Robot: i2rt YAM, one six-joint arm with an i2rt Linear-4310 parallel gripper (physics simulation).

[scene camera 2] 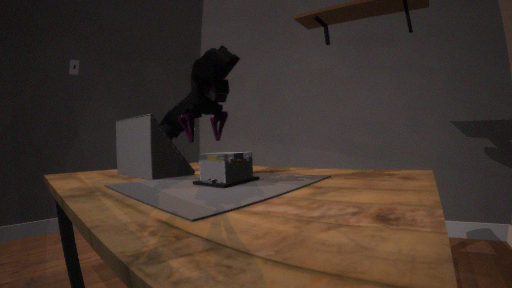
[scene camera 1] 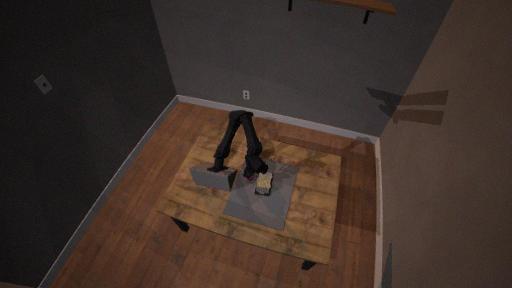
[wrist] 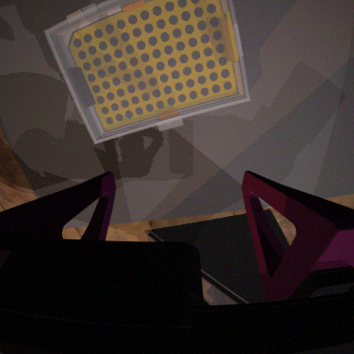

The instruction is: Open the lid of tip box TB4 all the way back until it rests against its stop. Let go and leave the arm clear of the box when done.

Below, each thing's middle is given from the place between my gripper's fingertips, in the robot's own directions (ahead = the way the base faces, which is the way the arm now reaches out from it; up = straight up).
Now: hand 70 mm short of the clear lid (wrist: 125, 73), 40 mm above it and 10 mm to the right of it. Round my hand: grey mat (scene camera 2: 178, 196) 110 mm below, 80 mm ahead, 20 mm to the right.
